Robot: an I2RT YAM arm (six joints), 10 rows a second.
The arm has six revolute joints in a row. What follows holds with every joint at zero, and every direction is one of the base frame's. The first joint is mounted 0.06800 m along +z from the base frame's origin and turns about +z. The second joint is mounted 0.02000 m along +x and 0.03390 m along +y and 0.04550 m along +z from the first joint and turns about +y. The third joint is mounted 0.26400 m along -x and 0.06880 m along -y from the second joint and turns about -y. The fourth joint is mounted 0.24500 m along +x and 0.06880 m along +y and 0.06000 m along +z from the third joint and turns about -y. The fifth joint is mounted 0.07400 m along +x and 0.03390 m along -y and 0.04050 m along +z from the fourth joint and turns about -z. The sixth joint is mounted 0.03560 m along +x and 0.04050 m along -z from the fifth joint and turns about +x. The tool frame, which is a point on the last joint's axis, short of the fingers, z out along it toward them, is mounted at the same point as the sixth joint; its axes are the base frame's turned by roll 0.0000, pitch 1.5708 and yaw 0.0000 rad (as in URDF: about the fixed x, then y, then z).
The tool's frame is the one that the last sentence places.
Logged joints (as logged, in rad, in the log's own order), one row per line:
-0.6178 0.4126 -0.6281 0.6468 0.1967 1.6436
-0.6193 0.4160 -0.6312 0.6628 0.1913 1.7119
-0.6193 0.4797 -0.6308 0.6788 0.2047 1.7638
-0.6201 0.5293 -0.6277 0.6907 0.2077 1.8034
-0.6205 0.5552 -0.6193 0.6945 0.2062 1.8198
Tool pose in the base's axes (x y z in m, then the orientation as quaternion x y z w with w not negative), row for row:
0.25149 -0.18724 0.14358 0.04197 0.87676 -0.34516 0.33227
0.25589 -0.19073 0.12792 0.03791 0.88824 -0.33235 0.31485
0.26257 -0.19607 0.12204 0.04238 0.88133 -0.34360 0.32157
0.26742 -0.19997 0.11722 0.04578 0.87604 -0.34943 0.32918
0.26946 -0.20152 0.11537 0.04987 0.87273 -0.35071 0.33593
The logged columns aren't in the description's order. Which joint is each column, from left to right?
Columns, left to right: joint 1, joint 4, joint 6, joint 3, joint 5, joint 2.
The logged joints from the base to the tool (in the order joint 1, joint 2, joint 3, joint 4, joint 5, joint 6), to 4 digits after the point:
-0.6178 1.6436 0.6468 0.4126 0.1967 -0.6281
-0.6193 1.7119 0.6628 0.4160 0.1913 -0.6312
-0.6193 1.7638 0.6788 0.4797 0.2047 -0.6308
-0.6201 1.8034 0.6907 0.5293 0.2077 -0.6277
-0.6205 1.8198 0.6945 0.5552 0.2062 -0.6193

